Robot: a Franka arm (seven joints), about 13 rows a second.
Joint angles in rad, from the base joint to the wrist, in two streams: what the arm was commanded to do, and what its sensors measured. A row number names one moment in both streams.
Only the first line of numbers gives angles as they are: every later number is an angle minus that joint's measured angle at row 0.
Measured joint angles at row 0: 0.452, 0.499, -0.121, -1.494, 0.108, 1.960, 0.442
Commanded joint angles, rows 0 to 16: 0.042, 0.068, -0.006, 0.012, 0.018, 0.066, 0.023; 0.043, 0.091, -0.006, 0.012, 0.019, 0.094, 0.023; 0.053, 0.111, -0.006, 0.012, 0.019, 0.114, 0.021; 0.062, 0.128, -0.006, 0.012, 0.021, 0.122, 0.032; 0.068, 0.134, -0.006, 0.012, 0.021, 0.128, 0.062; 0.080, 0.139, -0.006, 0.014, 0.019, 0.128, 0.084; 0.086, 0.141, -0.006, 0.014, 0.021, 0.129, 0.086; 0.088, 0.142, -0.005, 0.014, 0.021, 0.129, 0.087; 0.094, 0.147, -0.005, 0.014, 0.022, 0.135, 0.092; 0.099, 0.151, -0.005, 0.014, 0.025, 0.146, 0.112; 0.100, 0.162, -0.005, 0.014, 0.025, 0.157, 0.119; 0.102, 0.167, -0.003, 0.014, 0.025, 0.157, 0.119; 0.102, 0.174, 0.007, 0.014, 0.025, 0.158, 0.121; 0.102, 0.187, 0.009, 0.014, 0.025, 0.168, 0.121; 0.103, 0.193, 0.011, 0.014, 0.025, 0.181, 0.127; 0.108, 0.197, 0.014, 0.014, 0.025, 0.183, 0.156; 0.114, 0.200, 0.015, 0.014, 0.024, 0.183, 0.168
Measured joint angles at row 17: 0.102, 0.190, 0.012, 0.002, 0.013, 0.175, 0.132
